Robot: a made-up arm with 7 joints.
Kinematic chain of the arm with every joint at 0, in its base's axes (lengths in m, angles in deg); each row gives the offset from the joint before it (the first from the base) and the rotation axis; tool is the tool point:
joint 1: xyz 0 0.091 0 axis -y
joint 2: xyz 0 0.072 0 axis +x
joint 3: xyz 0 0 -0.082 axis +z
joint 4: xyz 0 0 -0.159 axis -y
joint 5: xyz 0 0 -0.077 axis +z
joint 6: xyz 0 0 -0.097 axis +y
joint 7: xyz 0 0 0 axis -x
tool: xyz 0 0 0
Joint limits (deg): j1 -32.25..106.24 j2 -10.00..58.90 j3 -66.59..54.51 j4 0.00..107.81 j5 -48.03..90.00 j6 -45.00..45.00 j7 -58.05..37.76
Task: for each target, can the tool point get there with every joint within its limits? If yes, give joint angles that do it. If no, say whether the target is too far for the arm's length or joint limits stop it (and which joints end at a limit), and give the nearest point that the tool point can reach.
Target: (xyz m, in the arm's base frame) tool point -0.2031 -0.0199 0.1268
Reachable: no: joint limits stop it (at a limit: joint 1, joint 2, joint 4) | nearest point 0.1264 0.0066 0.1493 | short by 0.331 m
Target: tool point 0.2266 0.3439 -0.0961
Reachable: yes | joints 22.54 50.54 -6.84 86.61 63.39 -33.85 -41.14
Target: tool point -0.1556 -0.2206 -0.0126
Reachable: no: joint limits stop it (at a limit: joint 1, joint 2, joint 3) | nearest point -0.0307 -0.0214 -0.1731 | short by 0.285 m
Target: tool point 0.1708 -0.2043 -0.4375
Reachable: no: too far | nearest point 0.1242 -0.0121 -0.3180 | short by 0.231 m
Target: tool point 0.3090 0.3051 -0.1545
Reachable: yes | joints 45.90 37.92 -40.96 52.39 30.89 24.71 -5.07
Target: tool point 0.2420 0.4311 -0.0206
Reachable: yes | joints 56.58 35.39 39.28 59.54 50.36 38.17 7.97
